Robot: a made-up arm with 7 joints. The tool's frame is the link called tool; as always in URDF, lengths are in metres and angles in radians.
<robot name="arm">
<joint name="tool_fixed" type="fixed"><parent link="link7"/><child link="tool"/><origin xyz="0 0 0" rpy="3.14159 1.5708 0"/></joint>
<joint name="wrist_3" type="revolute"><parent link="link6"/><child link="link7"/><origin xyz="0 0 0" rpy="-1.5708 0 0"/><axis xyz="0 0 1"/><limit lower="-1.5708" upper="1.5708" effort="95" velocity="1.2"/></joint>
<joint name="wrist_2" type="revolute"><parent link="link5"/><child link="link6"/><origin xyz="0 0 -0.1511" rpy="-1.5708 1.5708 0"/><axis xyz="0 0 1"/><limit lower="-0.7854" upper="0.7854" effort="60" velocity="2.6"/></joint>
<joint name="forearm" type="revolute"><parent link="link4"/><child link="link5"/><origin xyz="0 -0.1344 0" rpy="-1.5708 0 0"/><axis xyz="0 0 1"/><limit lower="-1.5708" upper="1.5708" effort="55" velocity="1.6"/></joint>
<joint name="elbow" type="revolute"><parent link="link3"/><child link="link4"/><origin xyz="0 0 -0.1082" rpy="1.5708 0 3.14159"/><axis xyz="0 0 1"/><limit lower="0" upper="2.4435" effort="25" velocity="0.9"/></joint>
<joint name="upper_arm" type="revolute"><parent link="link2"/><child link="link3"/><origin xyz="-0.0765 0 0" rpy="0 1.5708 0"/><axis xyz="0 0 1"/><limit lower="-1.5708" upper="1.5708" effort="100" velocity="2"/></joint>
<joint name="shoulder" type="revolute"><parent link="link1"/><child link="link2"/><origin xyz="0 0 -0.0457" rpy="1.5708 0 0"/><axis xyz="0 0 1"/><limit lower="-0.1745" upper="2" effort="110" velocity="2.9"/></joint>
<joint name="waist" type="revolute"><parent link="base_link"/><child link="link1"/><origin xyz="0 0.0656 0" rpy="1.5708 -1.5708 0"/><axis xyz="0 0 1"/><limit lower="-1.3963" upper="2" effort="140" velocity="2.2"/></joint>
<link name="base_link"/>
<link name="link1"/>
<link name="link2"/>
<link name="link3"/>
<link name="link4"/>
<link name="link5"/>
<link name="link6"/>
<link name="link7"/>
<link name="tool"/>
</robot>
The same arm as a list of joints. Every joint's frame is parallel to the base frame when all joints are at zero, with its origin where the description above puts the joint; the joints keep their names.
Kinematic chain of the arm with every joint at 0, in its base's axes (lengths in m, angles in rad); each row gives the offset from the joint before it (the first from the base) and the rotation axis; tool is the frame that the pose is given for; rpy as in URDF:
waist: xyz 0 0.0656 0 axis -y
shoulder: xyz 0 0.0457 0 axis +x
upper_arm: xyz 0 0 -0.0765 axis +z
elbow: xyz 0 0 -0.1082 axis -y
forearm: xyz 0 0 -0.1344 axis +z
wrist_2: xyz 0 0 -0.1511 axis +y
wrist_3: xyz 0 0 0 axis -x
tool: xyz 0 0 0 rpy 0 0 0
Joint limits (rad, base to tool): -1.3963..2 -0.1745..2 -1.5708..1.5708 0..2.4435 -1.5708..1.5708 -0.7854..0.7854 -1.5708..1.5708

